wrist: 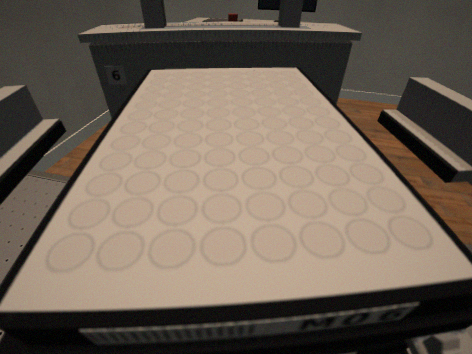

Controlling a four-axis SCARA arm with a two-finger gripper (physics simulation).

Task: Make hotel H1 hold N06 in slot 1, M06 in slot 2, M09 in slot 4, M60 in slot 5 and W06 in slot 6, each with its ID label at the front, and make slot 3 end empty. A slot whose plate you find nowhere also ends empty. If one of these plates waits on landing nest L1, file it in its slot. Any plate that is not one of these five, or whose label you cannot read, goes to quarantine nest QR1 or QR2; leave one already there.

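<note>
A white well plate (220,182) with rows of round wells lies flat and fills the middle of the wrist view. Its front label (250,325) has a barcode and reads M06, with the last character cut low and blurred. My gripper (227,100) is open, one finger on each side of the plate, with a gap between each finger and the plate's edges. Nothing is between the fingers' pads in contact. Behind the plate, a grey panel carries a marker 6 (116,75). What supports the plate is hidden beneath it.
A light top ledge (220,35) crosses behind the plate, with two upright posts (153,14) (290,14) rising from it. A small red object (232,17) and a dark screen show beyond. Perforated deck (25,215) shows at left, wooden floor (365,130) at right. A grey part shows at bottom right.
</note>
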